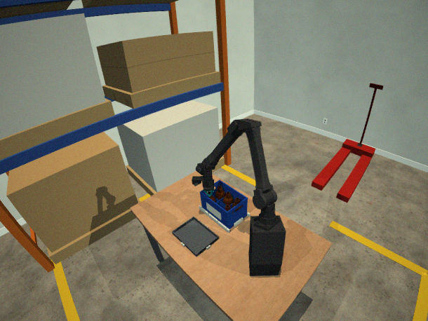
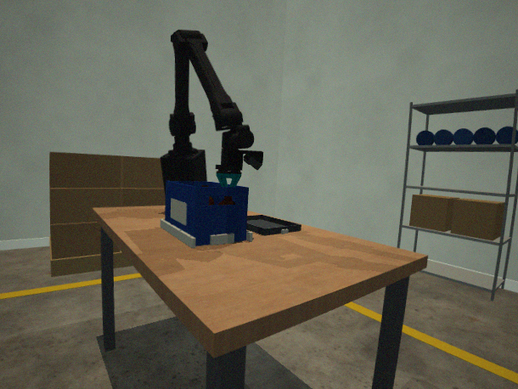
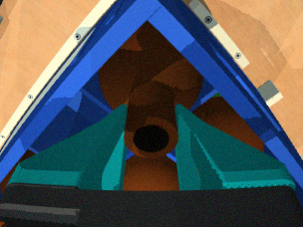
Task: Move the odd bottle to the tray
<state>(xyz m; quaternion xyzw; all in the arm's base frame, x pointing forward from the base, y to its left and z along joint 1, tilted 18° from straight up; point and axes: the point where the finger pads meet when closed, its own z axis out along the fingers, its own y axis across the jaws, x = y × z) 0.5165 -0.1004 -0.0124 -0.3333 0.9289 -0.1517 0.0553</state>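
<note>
Now: the bottle 60 mm below my hand. The rest, counted from my hand: crate (90 mm behind, 70 mm below, 30 mm to the right); dark tray (250 mm to the left, 140 mm below, 80 mm behind).
</note>
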